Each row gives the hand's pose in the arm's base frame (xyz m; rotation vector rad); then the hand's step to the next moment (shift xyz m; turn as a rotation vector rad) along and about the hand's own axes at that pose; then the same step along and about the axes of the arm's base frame.
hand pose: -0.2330 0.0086 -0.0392 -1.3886 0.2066 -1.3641
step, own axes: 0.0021 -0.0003 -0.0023 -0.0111 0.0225 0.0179
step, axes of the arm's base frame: -0.0013 -0.0027 0.0008 0.0226 0.0101 -0.0183
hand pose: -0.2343 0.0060 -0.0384 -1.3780 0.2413 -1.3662
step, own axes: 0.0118 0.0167 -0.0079 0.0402 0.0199 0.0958
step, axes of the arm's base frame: 0.0062 -0.0192 -0.0086 0.0987 0.0133 0.0356
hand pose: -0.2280 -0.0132 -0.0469 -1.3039 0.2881 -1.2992
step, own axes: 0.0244 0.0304 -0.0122 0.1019 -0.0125 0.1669
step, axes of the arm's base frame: 0.0149 -0.0340 -0.0170 0.1580 0.0096 0.1155
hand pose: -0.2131 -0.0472 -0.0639 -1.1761 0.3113 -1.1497
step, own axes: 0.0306 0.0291 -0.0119 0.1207 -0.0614 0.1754
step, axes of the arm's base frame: 0.0207 -0.0338 -0.0188 0.1460 0.0020 0.1667
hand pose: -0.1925 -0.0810 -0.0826 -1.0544 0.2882 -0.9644
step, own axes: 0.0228 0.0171 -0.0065 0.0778 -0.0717 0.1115
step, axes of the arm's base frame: 0.0182 -0.0193 -0.0123 0.0761 -0.0044 0.1335
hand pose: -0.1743 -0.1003 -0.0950 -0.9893 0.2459 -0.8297
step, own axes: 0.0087 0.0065 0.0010 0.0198 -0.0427 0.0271
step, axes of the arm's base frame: 0.0097 -0.0038 -0.0032 0.0063 -0.0088 0.0532
